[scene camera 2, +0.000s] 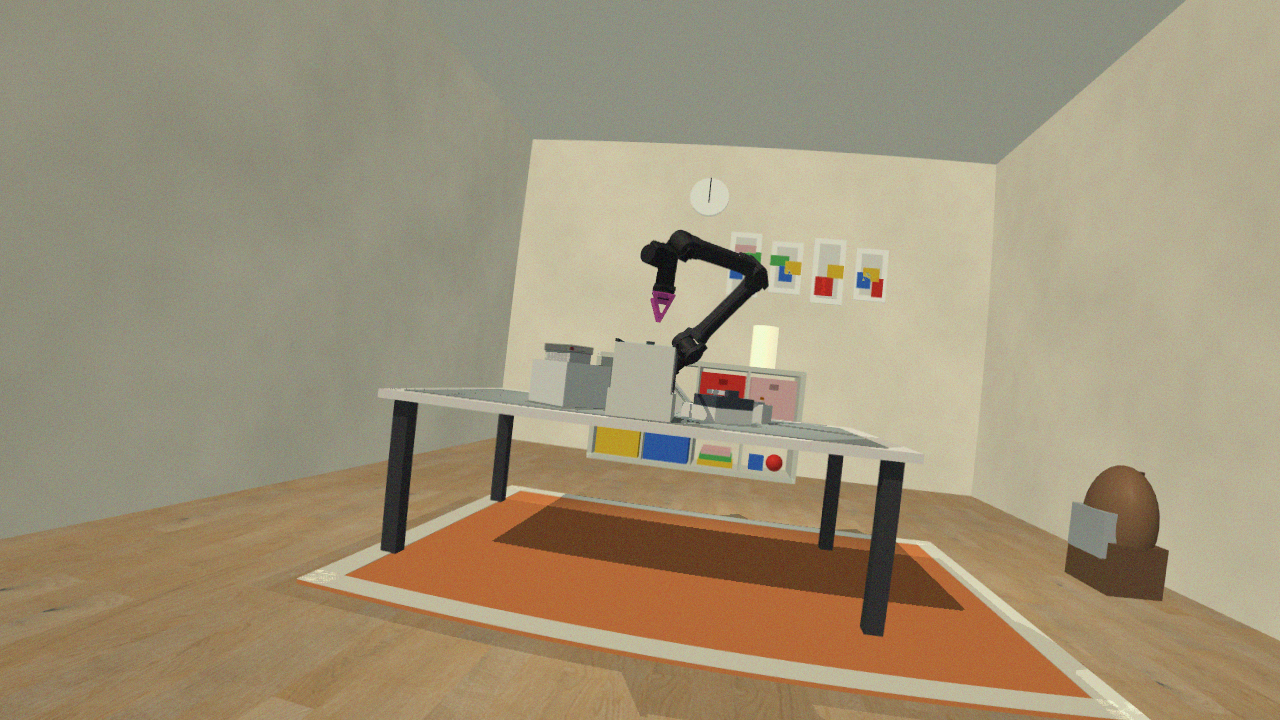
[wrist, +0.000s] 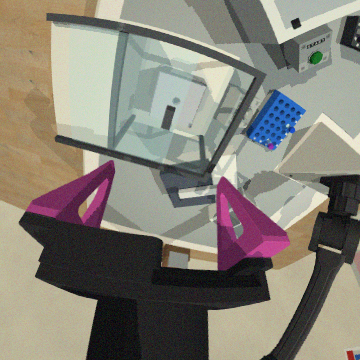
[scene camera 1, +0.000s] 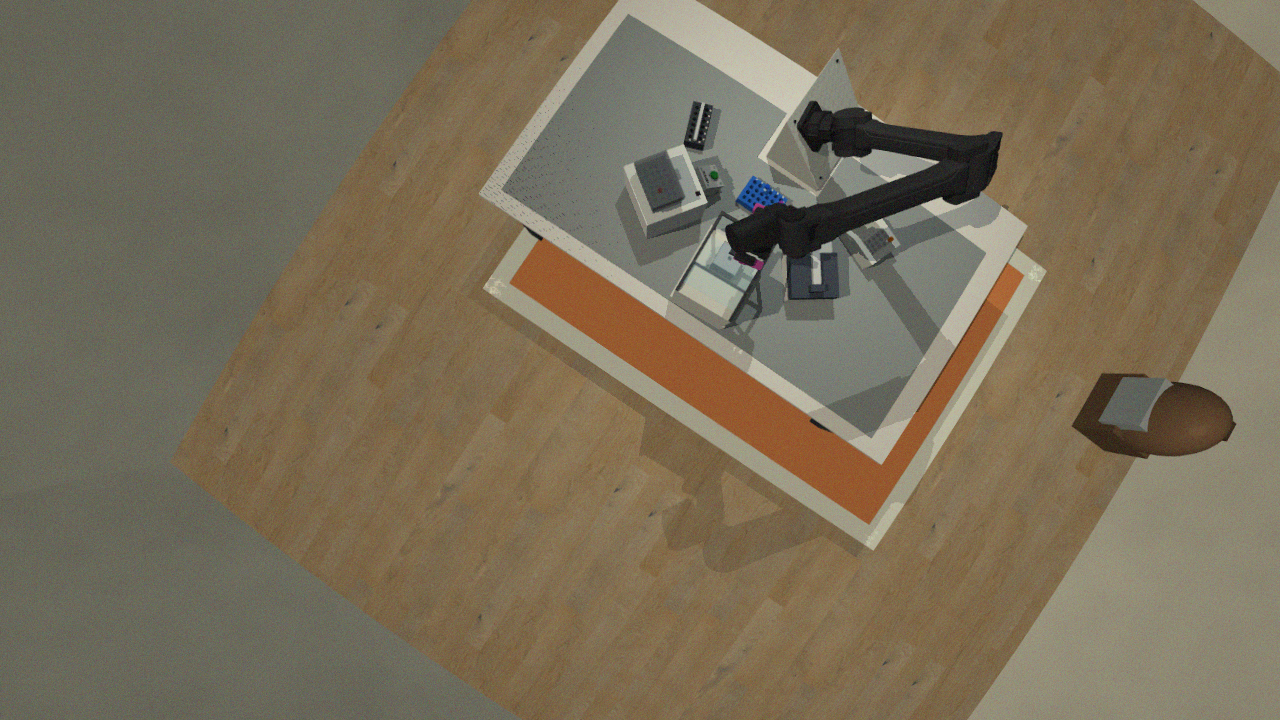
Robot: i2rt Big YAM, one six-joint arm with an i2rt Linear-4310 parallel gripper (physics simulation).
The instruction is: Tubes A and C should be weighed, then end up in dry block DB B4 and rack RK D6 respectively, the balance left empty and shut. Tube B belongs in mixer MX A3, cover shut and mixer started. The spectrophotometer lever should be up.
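Places are measured from the arm's base along level axes (x ahead, y left, z up), in millimetres.
Where they show: gripper, fingertip midpoint: (scene camera 2: 659, 320) (wrist: 167, 172); arm's base, origin of the base link: (wrist: 347, 180) (scene camera 1: 812, 126).
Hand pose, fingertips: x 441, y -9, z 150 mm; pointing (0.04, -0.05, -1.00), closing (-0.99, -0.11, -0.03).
Note:
Each offset is from my fingertips to the top centre of the thing.
The glass-walled balance {dz -68, dx +5, dy -17 mm} (scene camera 1: 716, 284) (scene camera 2: 640, 380) (wrist: 150, 95) stands near the table edge; its pan shows through the glass, and I cannot tell whether it is shut. My gripper (scene camera 2: 659, 319) (wrist: 167, 172) is open and empty, high above the table near the balance; the arm partly hides it in scene camera 1. The blue rack {dz -260, dx -237, dy -10 mm} (scene camera 1: 757, 190) (wrist: 275, 117) holds a blue-capped tube {dz -236, dx -266, dy -17 mm} (wrist: 291, 129) and a purple-capped tube {dz -235, dx -241, dy +39 mm} (wrist: 271, 146) near its edges. I cannot read which tubes these are. A third tube and the spectrophotometer lever are not discernible.
A white device with a grey top {dz -100, dx -124, dy -242 mm} (scene camera 1: 660, 180) stands beyond the balance, beside a green-button box (scene camera 1: 711, 175) (wrist: 314, 52). A black holed block {dz -242, dx -346, dy -289 mm} (scene camera 1: 699, 125), a dark blue device {dz -188, dx -121, dy +207 mm} (scene camera 1: 812, 277) and a keypad device {dz -220, dx -293, dy +323 mm} (scene camera 1: 872, 241) stand around. A slanted panel (scene camera 1: 792, 161) is by the arm's base.

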